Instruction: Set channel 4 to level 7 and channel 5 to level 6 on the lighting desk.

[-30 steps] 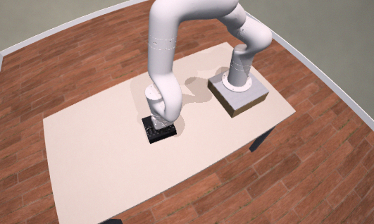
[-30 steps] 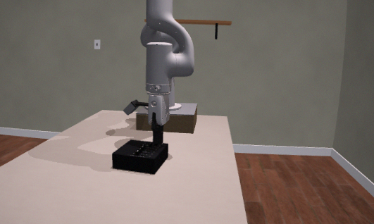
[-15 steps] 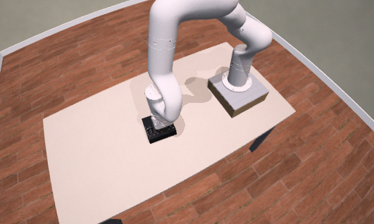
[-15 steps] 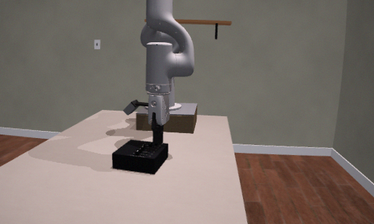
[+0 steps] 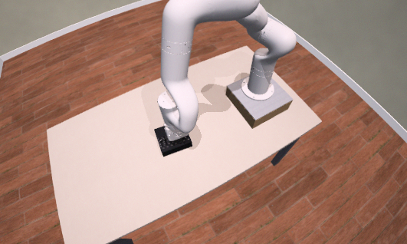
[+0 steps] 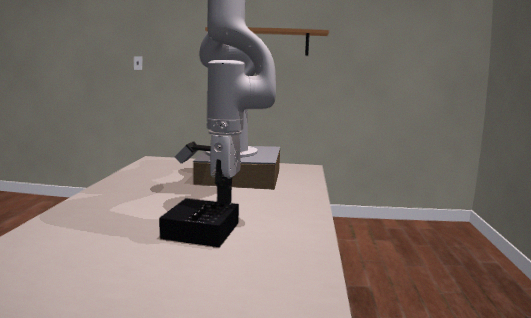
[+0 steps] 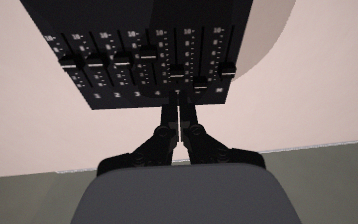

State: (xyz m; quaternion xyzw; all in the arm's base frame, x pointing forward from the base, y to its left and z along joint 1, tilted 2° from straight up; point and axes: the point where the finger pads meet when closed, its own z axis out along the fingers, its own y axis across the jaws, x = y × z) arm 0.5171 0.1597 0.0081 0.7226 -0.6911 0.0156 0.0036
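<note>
The channel 5 cap is 30 mm to the right of my hand and 30 mm below it. From my hand the other things lie so: channel 6 cap (20 mm behind, 10 mm to the right, 30 mm below); then channel 4 cap (20 mm ahead, 40 mm to the right, 30 mm below).
</note>
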